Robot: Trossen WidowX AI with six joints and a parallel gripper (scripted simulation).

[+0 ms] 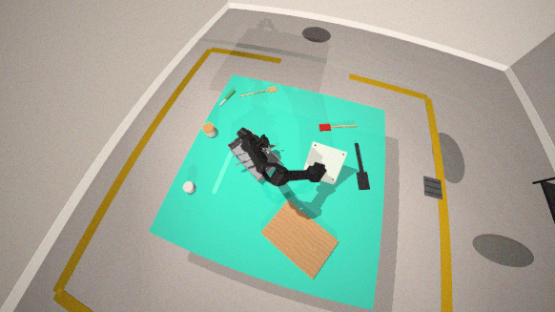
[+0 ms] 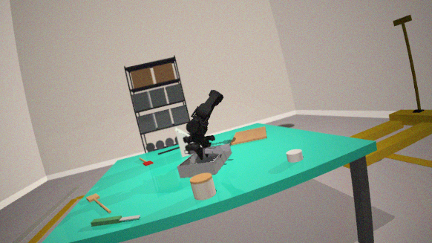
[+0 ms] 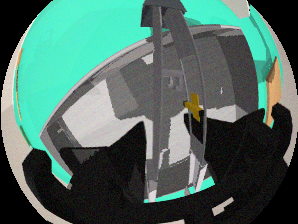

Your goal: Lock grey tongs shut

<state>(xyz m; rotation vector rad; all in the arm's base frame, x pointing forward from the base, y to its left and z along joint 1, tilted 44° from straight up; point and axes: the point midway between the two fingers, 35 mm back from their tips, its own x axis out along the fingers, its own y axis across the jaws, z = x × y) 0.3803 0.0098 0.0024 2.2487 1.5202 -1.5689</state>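
The grey roasting tin is 30 mm ahead of my gripper tip and 10 mm to the left of it. The rest, counted from my gripper tip: red spatula 430 mm behind, 370 mm to the right, 20 mm below; then wooden board 380 mm to the left, 380 mm behind, 20 mm below; then white puck 340 mm to the left, 330 mm ahead, 10 mm below.
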